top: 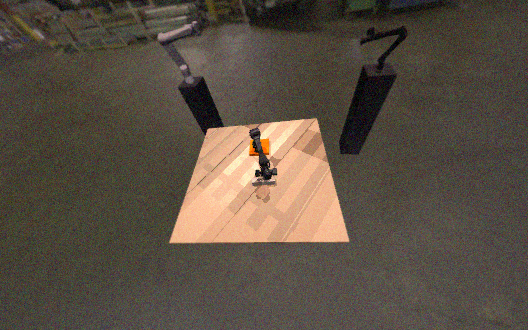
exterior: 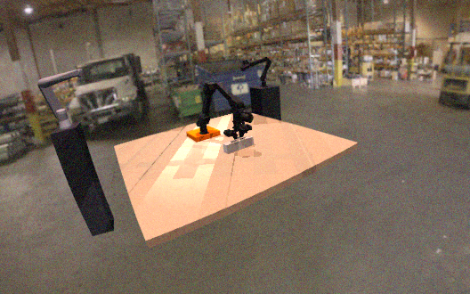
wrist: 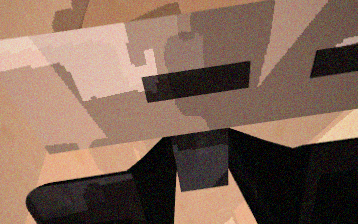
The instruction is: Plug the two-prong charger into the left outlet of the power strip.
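My gripper tip is 2 cm short of the black two-prong charger and 1 cm below it.
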